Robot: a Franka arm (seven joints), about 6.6 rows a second.
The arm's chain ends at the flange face. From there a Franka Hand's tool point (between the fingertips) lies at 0.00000 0.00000 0.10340 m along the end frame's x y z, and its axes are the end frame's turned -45 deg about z.
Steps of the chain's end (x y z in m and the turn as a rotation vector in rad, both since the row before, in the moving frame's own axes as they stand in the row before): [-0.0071, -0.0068, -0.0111, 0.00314, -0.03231, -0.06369]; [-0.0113, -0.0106, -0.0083, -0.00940, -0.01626, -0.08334]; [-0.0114, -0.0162, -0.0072, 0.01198, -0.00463, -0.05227]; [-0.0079, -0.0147, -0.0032, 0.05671, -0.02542, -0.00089]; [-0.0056, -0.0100, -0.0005, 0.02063, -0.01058, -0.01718]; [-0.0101, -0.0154, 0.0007, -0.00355, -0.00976, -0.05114]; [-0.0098, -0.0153, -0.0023, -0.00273, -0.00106, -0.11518]
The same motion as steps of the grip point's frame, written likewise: [-0.0024, -0.0124, -0.0112, 0.02507, -0.02063, -0.06369]; [-0.0024, -0.0159, -0.0083, 0.00485, -0.01814, -0.08334]; [0.0039, -0.0207, -0.0072, 0.01175, 0.00520, -0.05227]; [0.0071, -0.0220, -0.0034, 0.05807, 0.02213, -0.00089]; [0.0038, -0.0133, -0.0005, 0.02207, 0.00711, -0.01718]; [0.0028, -0.0185, 0.0007, 0.00439, -0.00941, -0.05114]; [0.0036, -0.0176, -0.0023, -0.00118, -0.00268, -0.11518]
